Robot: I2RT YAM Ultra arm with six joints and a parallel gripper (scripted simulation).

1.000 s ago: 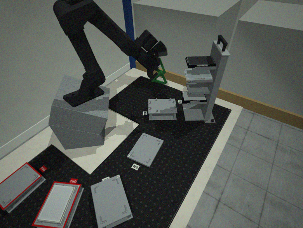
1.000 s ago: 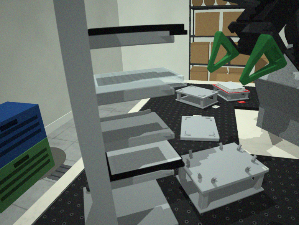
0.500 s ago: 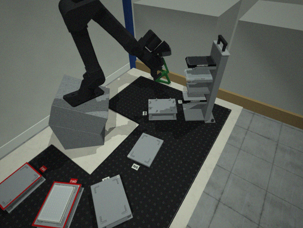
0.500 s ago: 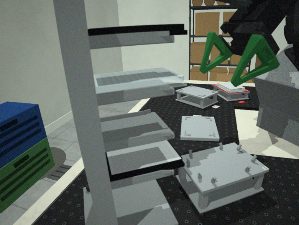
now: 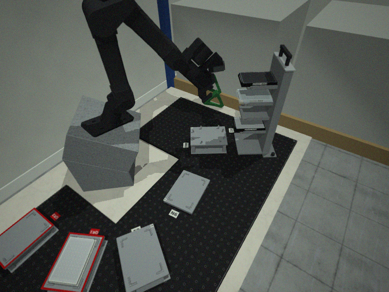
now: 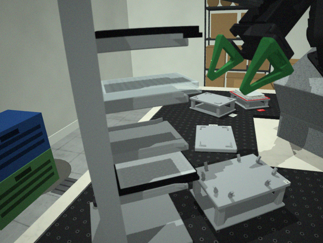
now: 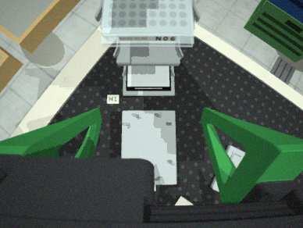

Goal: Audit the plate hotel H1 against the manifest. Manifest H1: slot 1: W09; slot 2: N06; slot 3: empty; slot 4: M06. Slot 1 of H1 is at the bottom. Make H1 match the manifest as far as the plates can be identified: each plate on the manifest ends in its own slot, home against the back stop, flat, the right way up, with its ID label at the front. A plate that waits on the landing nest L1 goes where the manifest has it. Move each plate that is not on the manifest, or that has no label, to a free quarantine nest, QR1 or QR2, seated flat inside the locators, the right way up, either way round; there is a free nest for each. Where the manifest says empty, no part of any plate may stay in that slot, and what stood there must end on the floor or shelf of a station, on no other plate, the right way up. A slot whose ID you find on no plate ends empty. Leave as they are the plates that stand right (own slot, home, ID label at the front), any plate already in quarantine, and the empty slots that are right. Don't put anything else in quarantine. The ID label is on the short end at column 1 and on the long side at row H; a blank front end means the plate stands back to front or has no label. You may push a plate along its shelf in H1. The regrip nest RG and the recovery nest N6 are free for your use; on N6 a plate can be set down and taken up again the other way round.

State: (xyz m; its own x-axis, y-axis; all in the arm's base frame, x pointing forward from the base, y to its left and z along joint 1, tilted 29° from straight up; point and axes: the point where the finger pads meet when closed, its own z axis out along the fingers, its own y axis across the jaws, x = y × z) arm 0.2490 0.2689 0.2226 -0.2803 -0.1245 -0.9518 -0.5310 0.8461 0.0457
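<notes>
My hand is 11 cm short of the clear plate, 8 cm to the right of it and 1 cm below it. From my hand the other things lie so: plate hotel H1: 17 cm ahead, 13 cm to the left, 6 cm below; then H1 tag: 26 cm below, 13 cm to the left, 1 cm ahead; then regrip nest RG: 20 cm below, 4 cm behind, 2 cm to the right.
</notes>
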